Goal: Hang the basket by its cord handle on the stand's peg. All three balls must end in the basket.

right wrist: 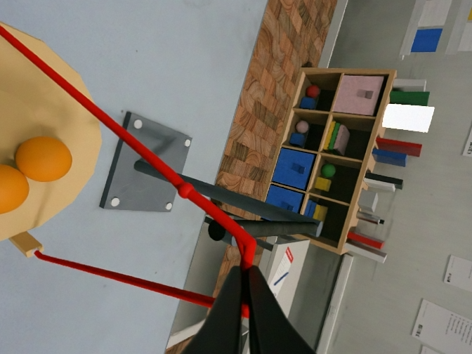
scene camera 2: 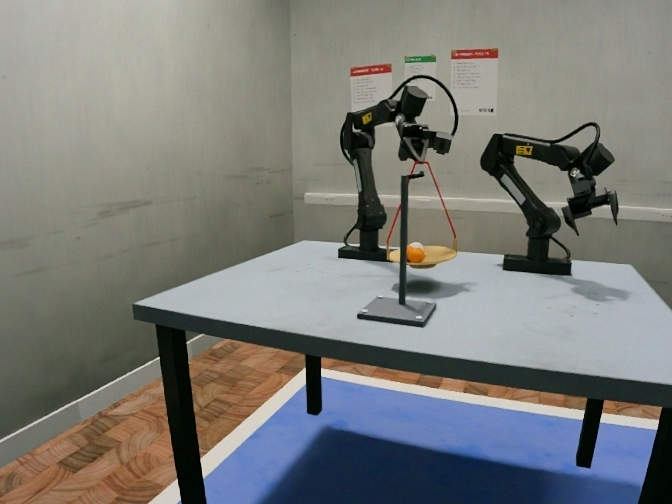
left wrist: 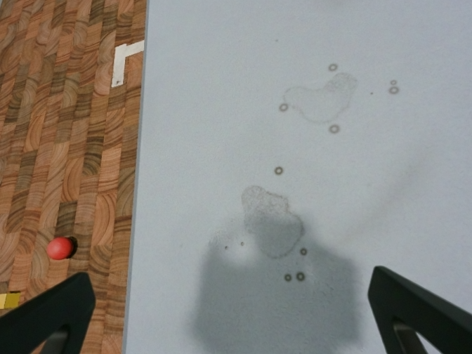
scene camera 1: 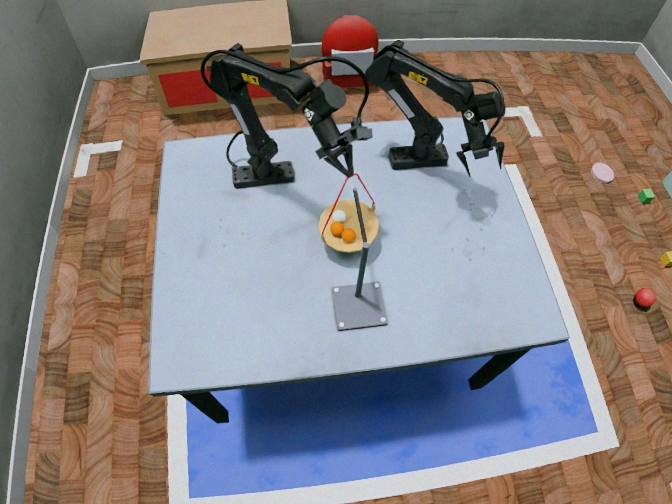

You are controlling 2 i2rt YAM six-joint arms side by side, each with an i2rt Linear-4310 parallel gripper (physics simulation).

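Note:
The yellow basket (scene camera 1: 371, 227) (scene camera 2: 442, 254) (right wrist: 75, 190) hangs above the table. Its red cord handle (scene camera 1: 341, 190) (scene camera 2: 439, 195) rises to my right gripper (scene camera 1: 350, 174) (scene camera 2: 420, 160) (right wrist: 247, 272), shut on the cord's top. A white ball (scene camera 1: 339, 215) and two orange balls (scene camera 1: 337, 228) (scene camera 1: 349, 235) lie in the basket. The stand (scene camera 1: 347, 311) (scene camera 2: 403, 238) (right wrist: 135, 185) has a peg (scene camera 1: 359, 214) (scene camera 2: 414, 175) (right wrist: 280, 228) pointing toward the arms; its tip is near the cord. Whether it is inside the loop is unclear. My left gripper (scene camera 1: 484, 170) (scene camera 2: 597, 228) (left wrist: 232, 282) is open and empty, away from the basket.
The stand's upright post stands in front of the basket in scene camera 2. Both arms are mounted at the table's (scene camera 1: 233, 336) (scene camera 2: 244, 292) far edge. A shelf unit with toys shows beyond the table in the right wrist view. A red ball (scene camera 1: 644, 297) (left wrist: 60, 248) lies on the floor.

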